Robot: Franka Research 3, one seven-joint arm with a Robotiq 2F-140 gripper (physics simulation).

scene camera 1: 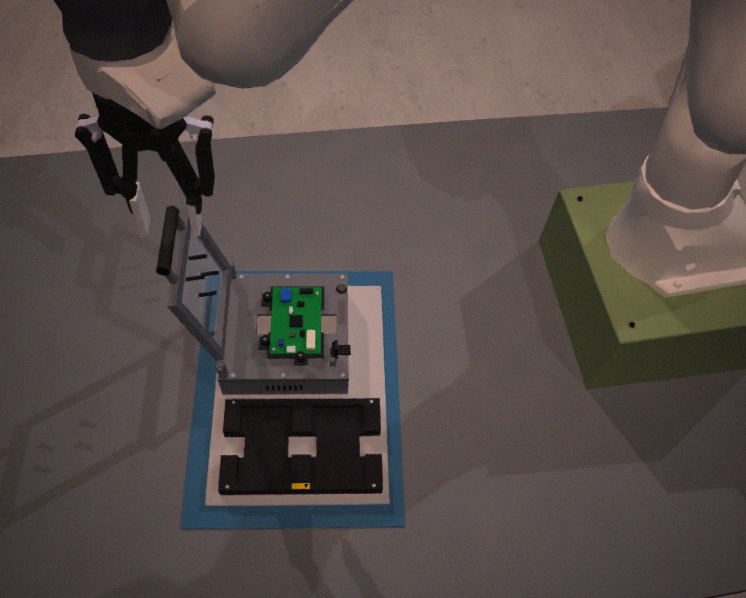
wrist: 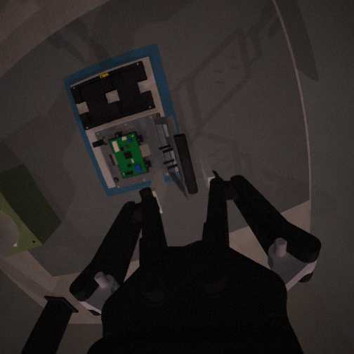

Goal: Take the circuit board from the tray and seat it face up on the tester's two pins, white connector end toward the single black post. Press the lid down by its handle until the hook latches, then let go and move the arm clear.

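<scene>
The green circuit board (scene camera 1: 280, 323) (wrist: 134, 147) lies face up on the grey tester (scene camera 1: 245, 361) (wrist: 145, 124). Its white connector end faces the single black post (scene camera 1: 300, 357) at the lower edge in the scene view. The pins under it are hidden. The lid (scene camera 1: 198, 331) stands raised on the tester's left side, with its black handle (scene camera 1: 167, 240) (wrist: 186, 164) at the top. The hook (scene camera 1: 340, 349) (wrist: 99, 143) is on the opposite side, apart from the lid. My gripper (scene camera 1: 169, 227) (wrist: 182, 173) is partly open and empty, its fingertips spread to either side of the handle's upper end.
The empty black tray (scene camera 1: 264, 478) (wrist: 131, 80) lies beside the tester on a white and blue mat (scene camera 1: 191, 498) (wrist: 166, 95). The green robot base block (scene camera 1: 582, 299) (wrist: 37, 200) stands at the right in the scene view. The raised lid frame is close to the fingers.
</scene>
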